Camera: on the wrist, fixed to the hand. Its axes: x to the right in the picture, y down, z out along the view.
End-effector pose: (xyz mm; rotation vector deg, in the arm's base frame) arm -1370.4 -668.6 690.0 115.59 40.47 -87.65
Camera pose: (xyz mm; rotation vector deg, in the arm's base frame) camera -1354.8 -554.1 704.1 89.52 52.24 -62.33
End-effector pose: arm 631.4 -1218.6 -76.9 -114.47 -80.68 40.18
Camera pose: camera 649.8 -1212.9 37.9 -145.52 -95.47 19.54
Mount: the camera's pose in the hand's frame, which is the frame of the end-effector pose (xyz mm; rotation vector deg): 1.4 -72.6 -91.0 -34.63 -0.36 6.06
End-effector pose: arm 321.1 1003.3 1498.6 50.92 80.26 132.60
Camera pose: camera 257.2 976.2 1405.2 44.83 33.51 147.71
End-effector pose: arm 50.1 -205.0 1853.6 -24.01 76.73 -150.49
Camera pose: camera 18.4 -93.3 1861.9 -23.50 119.01 -119.72
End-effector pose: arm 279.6 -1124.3 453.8 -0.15 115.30 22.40
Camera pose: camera 212.1 -1217.8 469.9 -15.50 104.41 60.16
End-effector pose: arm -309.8 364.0 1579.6 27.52 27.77 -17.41
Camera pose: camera -370.5 348.5 1481.5 -4.81 29.53 -2.70
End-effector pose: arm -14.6 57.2 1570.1 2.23 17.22 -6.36
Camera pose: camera -48.3 -10.1 1481.2 -31.18 18.07 5.03
